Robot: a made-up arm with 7 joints.
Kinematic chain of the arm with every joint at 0, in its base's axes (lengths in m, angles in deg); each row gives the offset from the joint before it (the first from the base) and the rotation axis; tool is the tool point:
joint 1: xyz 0 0.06 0 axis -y
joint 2: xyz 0 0.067 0 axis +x
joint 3: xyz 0 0 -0.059 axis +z
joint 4: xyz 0 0 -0.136 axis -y
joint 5: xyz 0 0 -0.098 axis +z
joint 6: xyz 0 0 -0.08 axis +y
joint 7: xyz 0 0 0 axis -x
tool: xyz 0 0 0
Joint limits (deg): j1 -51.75..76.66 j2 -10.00..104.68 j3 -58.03..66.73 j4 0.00..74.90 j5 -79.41..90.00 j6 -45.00..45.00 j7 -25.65..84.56
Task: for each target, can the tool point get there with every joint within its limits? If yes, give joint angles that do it. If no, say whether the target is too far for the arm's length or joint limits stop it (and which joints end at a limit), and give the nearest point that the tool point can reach.
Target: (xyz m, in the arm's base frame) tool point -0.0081 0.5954 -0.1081
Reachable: no: too far | nearest point -0.0063 0.4904 -0.0839 | short by 0.108 m
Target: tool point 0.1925 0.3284 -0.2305
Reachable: yes | joints 24.93 40.41 -24.17 28.46 -66.29 3.99 10.55
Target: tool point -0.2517 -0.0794 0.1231
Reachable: no: joint limits stop it (at a limit: joint 1, joint 2, joint 3, joint 4) | nearest point -0.1105 -0.0585 -0.2029 | short by 0.356 m
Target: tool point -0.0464 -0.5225 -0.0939
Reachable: no: too far | nearest point -0.1024 -0.0585 -0.2071 | short by 0.481 m
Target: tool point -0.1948 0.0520 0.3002
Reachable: no: joint limits stop it (at a limit: joint 2, joint 3, joint 4) | nearest point -0.1222 0.3205 0.1882 | short by 0.300 m
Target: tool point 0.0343 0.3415 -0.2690
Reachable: yes | joints -11.48 24.62 45.25 44.10 -28.82 17.26 30.17
